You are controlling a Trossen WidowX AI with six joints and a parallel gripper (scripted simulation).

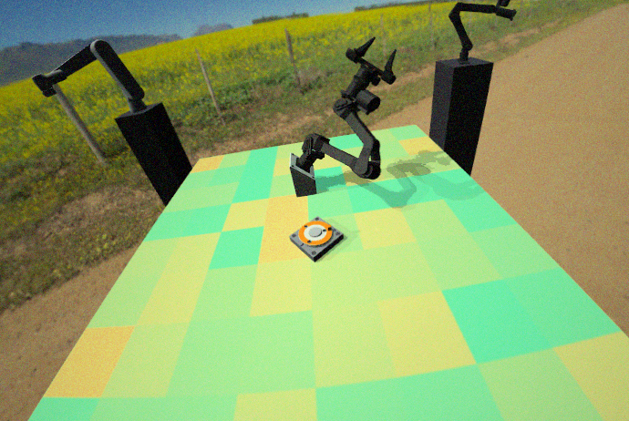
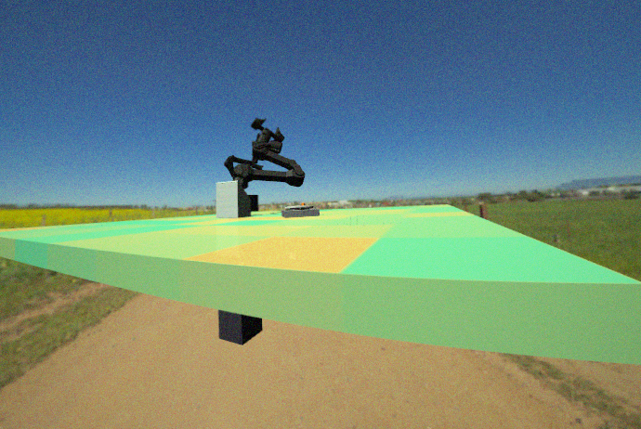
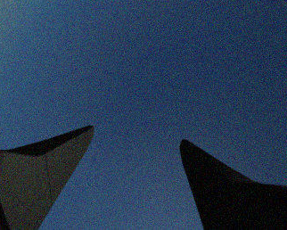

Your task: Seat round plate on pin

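The base is 48 cm below my gripper tip, 34 cm ahead of it and 31 cm to the right of it.
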